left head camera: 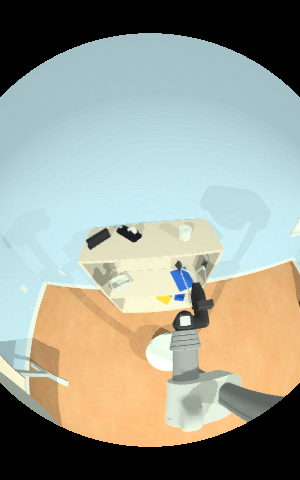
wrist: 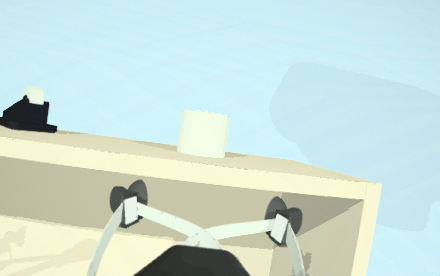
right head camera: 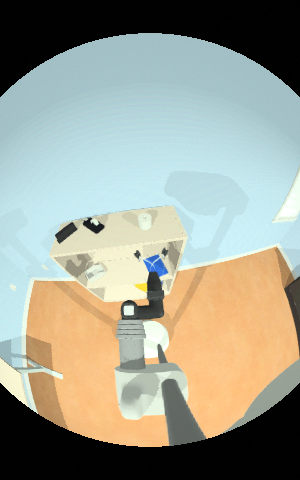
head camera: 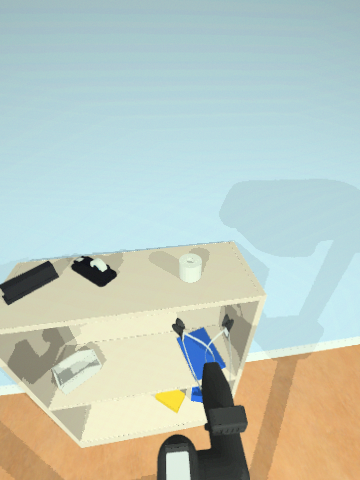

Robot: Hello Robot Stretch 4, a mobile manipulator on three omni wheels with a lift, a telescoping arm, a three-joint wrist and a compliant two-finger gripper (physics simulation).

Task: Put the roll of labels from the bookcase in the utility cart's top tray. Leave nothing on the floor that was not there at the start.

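Pixels of known places: gripper, fingertip midpoint: (left head camera: 190, 260) (wrist: 206, 204) (right head camera: 150, 248) (head camera: 201, 317); robot's base, origin of the base link: (left head camera: 166, 350) (right head camera: 148, 338).
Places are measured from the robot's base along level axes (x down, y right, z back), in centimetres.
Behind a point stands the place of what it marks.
Observation:
The white roll of labels (head camera: 190, 268) @[x -109.0, y 6.3, z -58.2 cm] (left head camera: 185, 233) @[x -108.6, y 6.4, z -58.1 cm] (right head camera: 144, 221) @[x -108.8, y 6.7, z -58.3 cm] (wrist: 203, 134) @[x -106.2, y 6.9, z -58.1 cm] stands upright on the top board of the bookcase (head camera: 145, 295) @[x -103.2, y -7.3, z -54.0 cm] (left head camera: 150, 246) @[x -103.2, y -11.7, z -54.8 cm] (right head camera: 117, 232) @[x -103.2, y -8.4, z -57.6 cm] (wrist: 331, 185) @[x -102.5, y 21.8, z -50.7 cm], towards its right end. My gripper (head camera: 203, 326) @[x -99.6, y 8.6, z -47.8 cm] (left head camera: 191, 264) @[x -99.6, y 8.6, z -47.8 cm] (right head camera: 151, 254) @[x -99.6, y 8.6, z -47.8 cm] (wrist: 206, 204) @[x -99.6, y 8.6, z -47.8 cm] is open and empty, its two dark fingertips wide apart. In the wrist view the fingertips show below the front edge of the top board, lower than the roll and to either side of it. The fingers do not touch the roll. The utility cart cannot be made out in these views.
A black tape dispenser (head camera: 94, 271) @[x -106.8, y -23.1, z -61.7 cm] (wrist: 27, 114) @[x -105.7, y -20.1, z -60.1 cm] and a long black object (head camera: 30, 282) @[x -106.5, y -41.2, z -58.6 cm] lie left on the top board. Inside the bookcase are a pale open box (head camera: 77, 371) @[x -53.3, y -42.0, z -57.9 cm], a blue flat item (head camera: 200, 350) @[x -52.8, y 12.5, z -63.6 cm] and a yellow item (head camera: 171, 400) @[x -11.7, y -2.6, z -58.7 cm]. A round white object (left head camera: 161, 352) @[x -18.7, y -5.6, z 0.5 cm] is on the floor.

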